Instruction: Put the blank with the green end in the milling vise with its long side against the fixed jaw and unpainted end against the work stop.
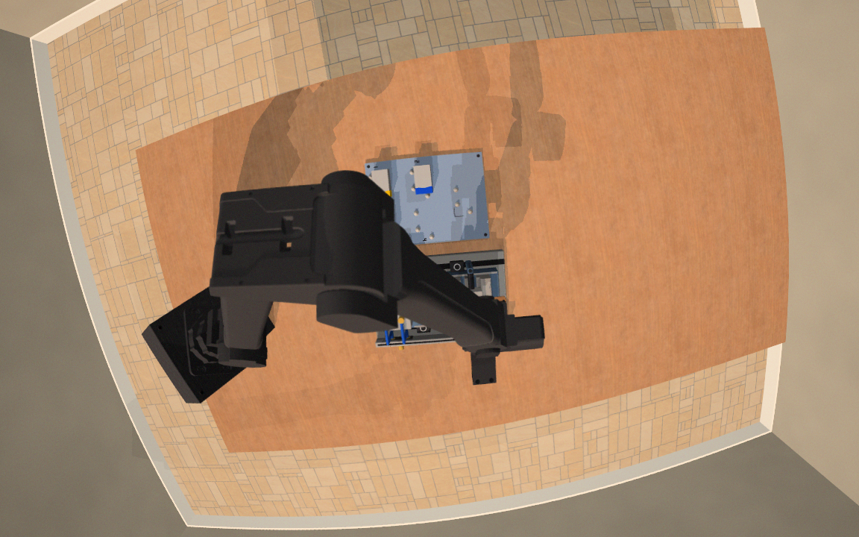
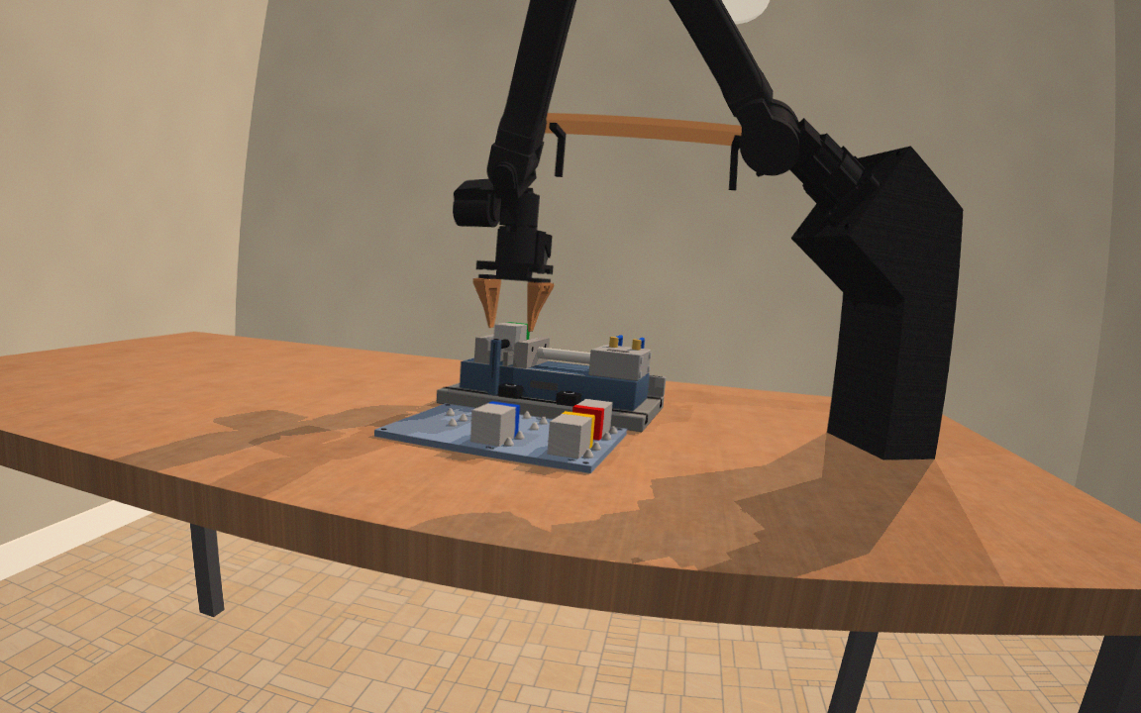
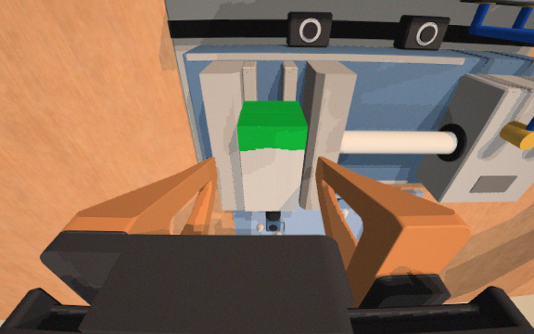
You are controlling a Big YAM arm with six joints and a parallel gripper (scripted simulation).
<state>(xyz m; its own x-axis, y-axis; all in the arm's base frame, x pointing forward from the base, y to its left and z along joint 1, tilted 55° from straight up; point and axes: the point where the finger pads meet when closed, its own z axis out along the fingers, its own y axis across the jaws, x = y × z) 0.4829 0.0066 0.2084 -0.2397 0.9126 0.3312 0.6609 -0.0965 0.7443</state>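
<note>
My hand is 2 cm above the green-ended blank. The rest, counted from my hand: moving jaw (4 cm below, 3 cm behind, 1 cm to the right); then pale rod (9 cm behind, 4 cm below, 3 cm to the right); then fixed jaw (4 cm below, 2 cm ahead, 1 cm to the left).
</note>
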